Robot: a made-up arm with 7 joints. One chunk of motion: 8 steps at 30 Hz.
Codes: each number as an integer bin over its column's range. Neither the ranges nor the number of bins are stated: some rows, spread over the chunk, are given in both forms.
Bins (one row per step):
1: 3 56 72 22 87 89 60
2: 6 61 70 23 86 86 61
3: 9 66 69 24 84 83 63
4: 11 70 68 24 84 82 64
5: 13 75 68 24 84 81 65
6: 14 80 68 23 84 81 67
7: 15 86 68 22 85 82 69
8: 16 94 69 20 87 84 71
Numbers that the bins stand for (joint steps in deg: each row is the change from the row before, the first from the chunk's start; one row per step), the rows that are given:
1: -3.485 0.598 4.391 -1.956 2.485 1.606 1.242
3: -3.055 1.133 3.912 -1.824 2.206 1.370 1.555
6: -2.696 1.883 3.753 -1.890 2.206 1.291 1.971
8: -2.553 2.632 3.912 -2.087 2.485 1.409 2.387
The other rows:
2: -3.270 0.866 4.072 -1.890 2.392 1.488 1.346
4: -2.911 1.347 3.753 -1.824 2.206 1.330 1.659
5: -2.768 1.615 3.753 -1.824 2.206 1.291 1.763
7: -2.624 2.204 3.753 -1.956 2.299 1.330 2.179

